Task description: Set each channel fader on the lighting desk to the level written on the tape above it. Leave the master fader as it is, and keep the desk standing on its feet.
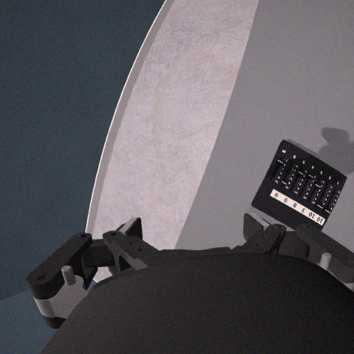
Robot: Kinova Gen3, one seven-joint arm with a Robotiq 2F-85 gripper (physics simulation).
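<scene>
The black lighting desk lies right of centre, turned at an angle and seen upside down. A white tape strip along its lower side carries six numbers; the rightmost two read 10, then come 3 and 8, and the last two look like 6 or 9. The fader caps are small pale marks at differing heights; the master's, at the M end, sits near its label. Exact levels are too small to read surely. Whether the feet rest flat is hidden. My gripper is open and empty, with the desk beyond its right finger.
The grey mat lies under the desk, with a pale stone-like table surface to its left. The curved table edge runs down the left, with dark blue floor beyond. A dark shadow falls right of the desk.
</scene>
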